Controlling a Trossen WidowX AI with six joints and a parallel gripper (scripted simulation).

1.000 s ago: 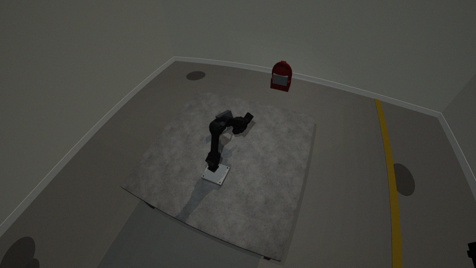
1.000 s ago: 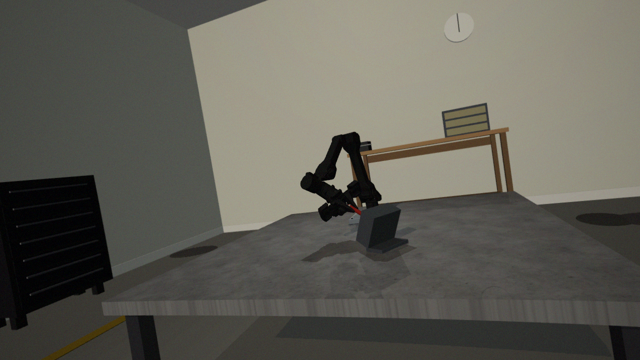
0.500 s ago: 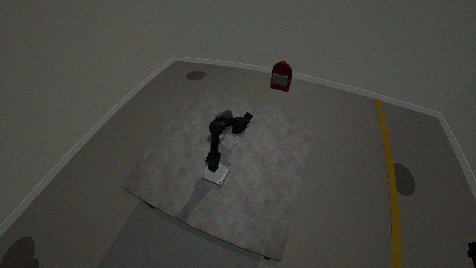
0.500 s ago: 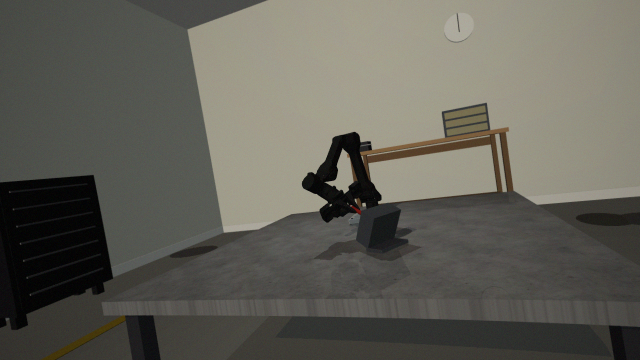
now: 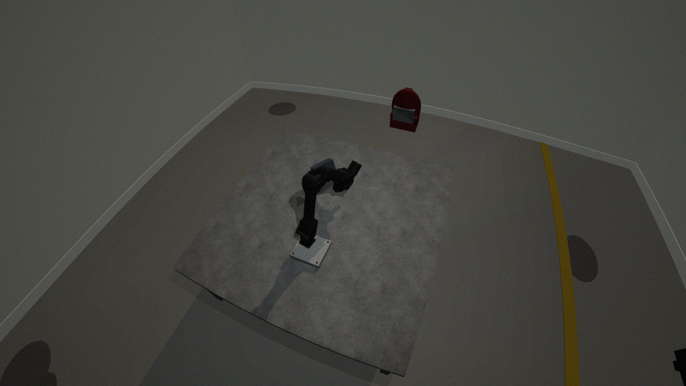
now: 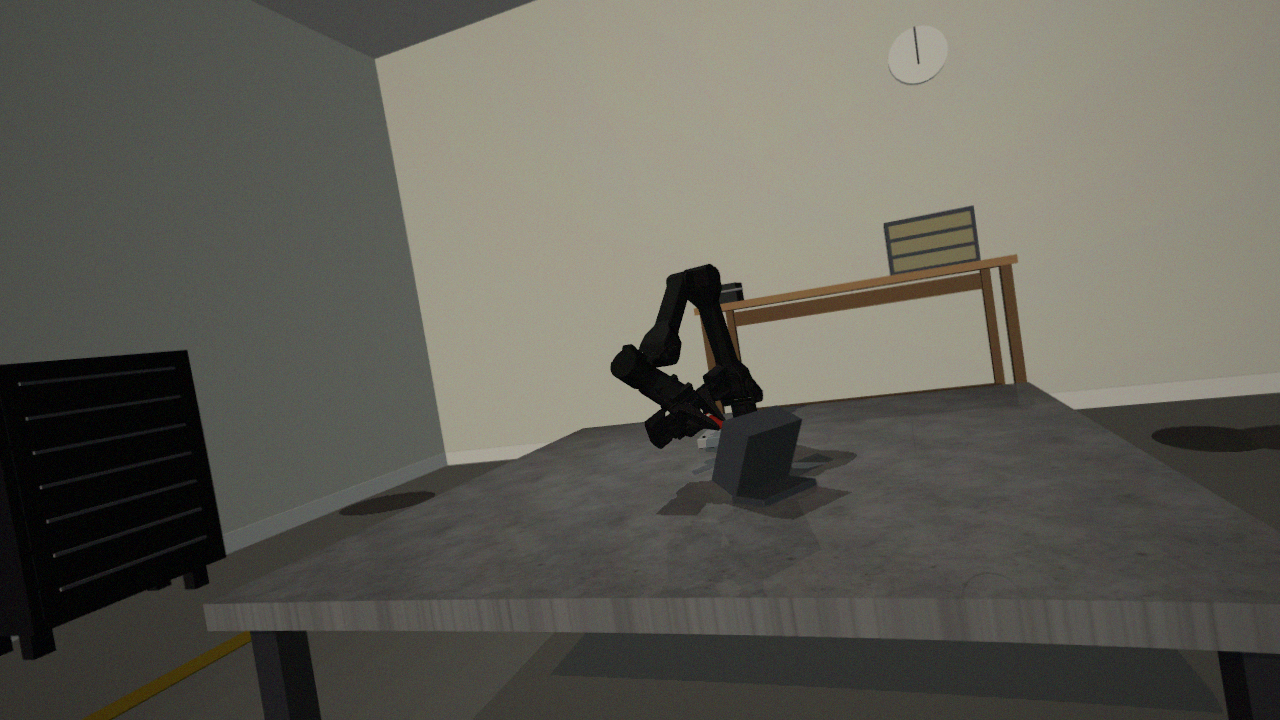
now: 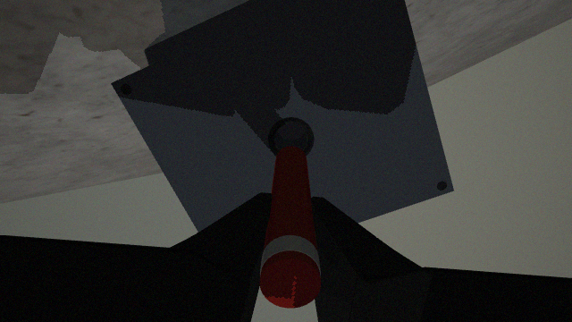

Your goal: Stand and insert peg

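The grey sloped panel is 2 cm ahead of my gripper tip, 6 cm to the left of it and 4 cm below it. Also, from my gripper tip: red peg: 1 cm behind, 1 cm to the right, 1 cm above.
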